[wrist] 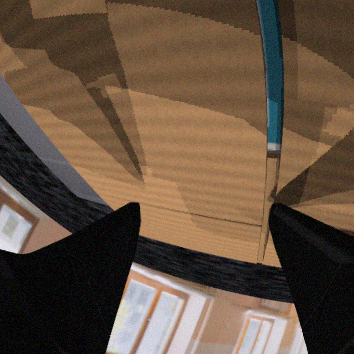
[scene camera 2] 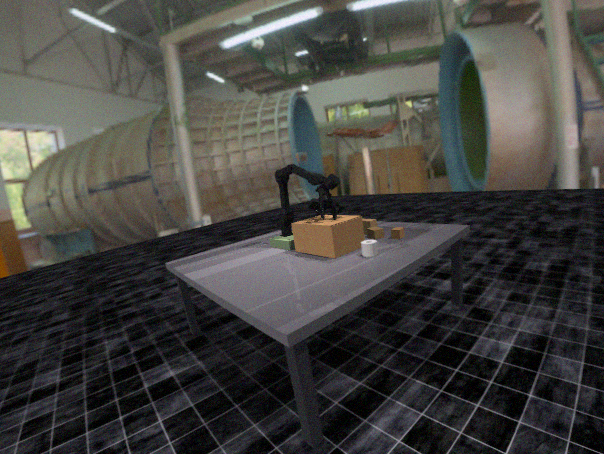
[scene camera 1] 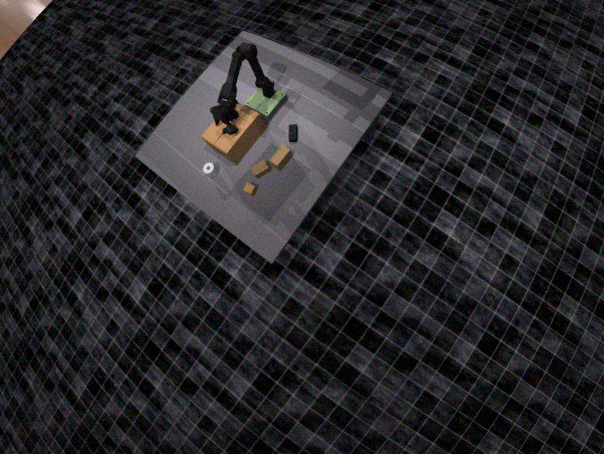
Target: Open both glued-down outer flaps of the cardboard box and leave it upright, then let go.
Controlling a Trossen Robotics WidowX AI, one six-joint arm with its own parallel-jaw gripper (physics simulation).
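Where they show: gripper, fingertip midpoint: (wrist: 206,212) (scene camera 2: 329,219) (scene camera 1: 220,129); arm's base, link origin: (scene camera 2: 287,235) (scene camera 1: 269,93).
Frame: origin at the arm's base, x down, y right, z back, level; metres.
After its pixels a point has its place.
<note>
The cardboard box (scene camera 1: 245,143) @(x -0.022, y -0.125, z -0.373 m) (scene camera 2: 312,239) @(x -0.027, y 0.095, z -0.358 m) stands upright on the table. Its two outer flaps lie about flat across the top. In the wrist view the left flap (wrist: 200,165) @(x -0.103, y 0.010, z -0.380 m) and the right flap (wrist: 312,75) @(x -0.100, y -0.025, z -0.343 m) are parted by a narrow gap, with a teal strip (wrist: 273,90) @(x -0.087, y -0.014, z -0.357 m) showing in it. My gripper (scene camera 1: 228,124) @(x -0.109, y 0.011, z -0.406 m) (scene camera 2: 328,218) @(x -0.109, y 0.011, z -0.406 m) (wrist: 206,212) @(x -0.109, y 0.011, z -0.406 m) is open and empty, low over the box top. In the wrist view its left fingertip is over the left flap and its right fingertip is just right of the gap. Whether the fingertips touch the cardboard cannot be told.
The arm's green base plate (scene camera 1: 261,102) @(x 0.000, y -0.002, z -0.083 m) (scene camera 2: 282,242) @(x 0.013, y 0.097, z -0.086 m) is beside the box. A white roll (scene camera 1: 208,168) @(x 0.007, y -0.009, z -0.621 m) (scene camera 2: 369,248) @(x 0.012, y 0.010, z -0.642 m) stands near another side. Small brown blocks (scene camera 1: 281,157) @(x -0.029, y -0.371, z -0.332 m) (scene camera 1: 260,169) @(x 0.002, y -0.299, z -0.449 m) (scene camera 1: 250,188) @(x 0.001, y -0.324, z -0.572 m) and a black item (scene camera 1: 293,133) @(x 0.020, y -0.310, z -0.152 m) lie on the grey table (scene camera 1: 265,240) @(x 0.052, y -0.563, z -0.754 m) (scene camera 2: 240,295) @(x 0.052, y 0.580, z -0.495 m).
</note>
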